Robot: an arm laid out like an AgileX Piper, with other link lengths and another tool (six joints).
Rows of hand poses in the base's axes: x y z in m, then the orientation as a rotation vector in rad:
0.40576 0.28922 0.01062 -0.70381 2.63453 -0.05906
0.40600 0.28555 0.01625 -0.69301 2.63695 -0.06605
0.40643 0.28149 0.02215 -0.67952 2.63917 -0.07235
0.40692 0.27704 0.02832 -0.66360 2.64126 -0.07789
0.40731 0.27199 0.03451 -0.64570 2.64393 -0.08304
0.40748 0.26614 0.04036 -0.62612 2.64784 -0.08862
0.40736 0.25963 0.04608 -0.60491 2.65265 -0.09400
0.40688 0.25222 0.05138 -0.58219 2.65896 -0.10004
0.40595 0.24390 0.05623 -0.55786 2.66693 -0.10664
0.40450 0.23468 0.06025 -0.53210 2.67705 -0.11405
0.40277 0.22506 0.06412 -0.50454 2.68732 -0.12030
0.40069 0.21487 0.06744 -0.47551 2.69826 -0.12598
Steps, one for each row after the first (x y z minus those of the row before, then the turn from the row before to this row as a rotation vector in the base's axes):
0.00024 -0.00367 0.00563 -0.00305 -0.00129 -0.00879
0.00043 -0.00406 0.00590 -0.00201 -0.00192 -0.01047
0.00049 -0.00445 0.00617 -0.00100 -0.00240 -0.01198
0.00039 -0.00505 0.00619 -0.00047 -0.00213 -0.01338
0.00017 -0.00585 0.00585 -0.00068 -0.00126 -0.01483
-0.00012 -0.00651 0.00572 -0.00041 -0.00058 -0.01608
-0.00048 -0.00741 0.00530 -0.00085 0.00062 -0.01748
-0.00093 -0.00832 0.00485 -0.00123 0.00202 -0.01895
-0.00145 -0.00922 0.00402 -0.00189 0.00395 -0.02039
-0.00173 -0.00962 0.00387 -0.00083 0.00412 -0.02142
-0.00208 -0.01019 0.00332 -0.00032 0.00483 -0.02240

